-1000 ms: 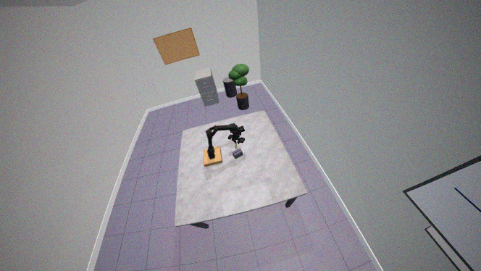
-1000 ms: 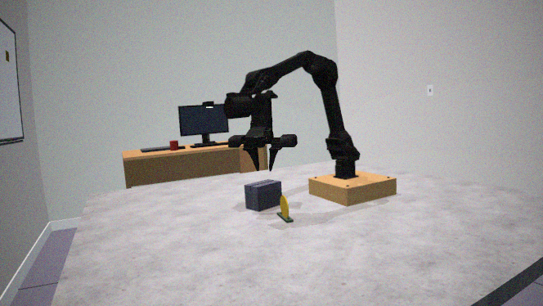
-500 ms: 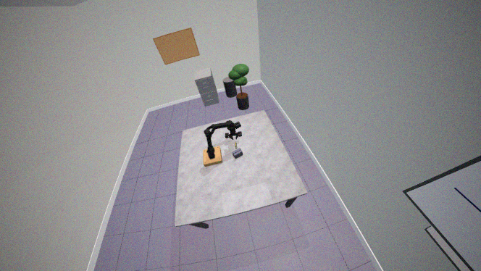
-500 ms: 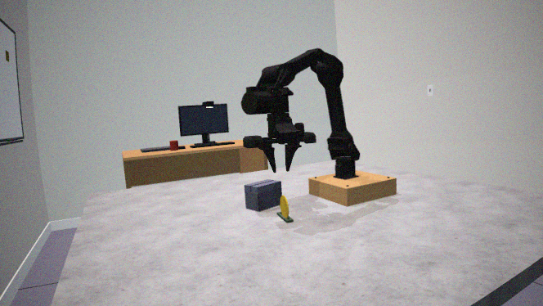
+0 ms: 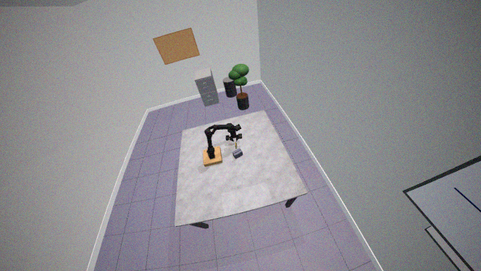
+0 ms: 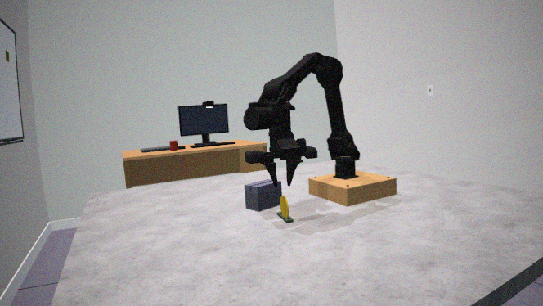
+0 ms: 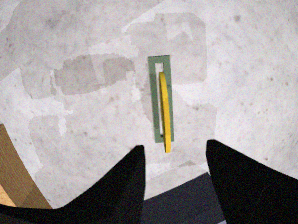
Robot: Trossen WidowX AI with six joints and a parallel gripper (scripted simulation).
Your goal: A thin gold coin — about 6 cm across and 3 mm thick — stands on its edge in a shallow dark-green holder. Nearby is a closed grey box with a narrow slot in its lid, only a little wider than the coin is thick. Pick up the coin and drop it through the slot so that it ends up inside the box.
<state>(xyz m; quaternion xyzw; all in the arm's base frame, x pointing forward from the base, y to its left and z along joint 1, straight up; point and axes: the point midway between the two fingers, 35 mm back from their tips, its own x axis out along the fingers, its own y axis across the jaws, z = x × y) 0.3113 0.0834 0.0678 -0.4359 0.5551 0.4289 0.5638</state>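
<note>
My gripper tip is now 60 mm above the gold coin.
</note>
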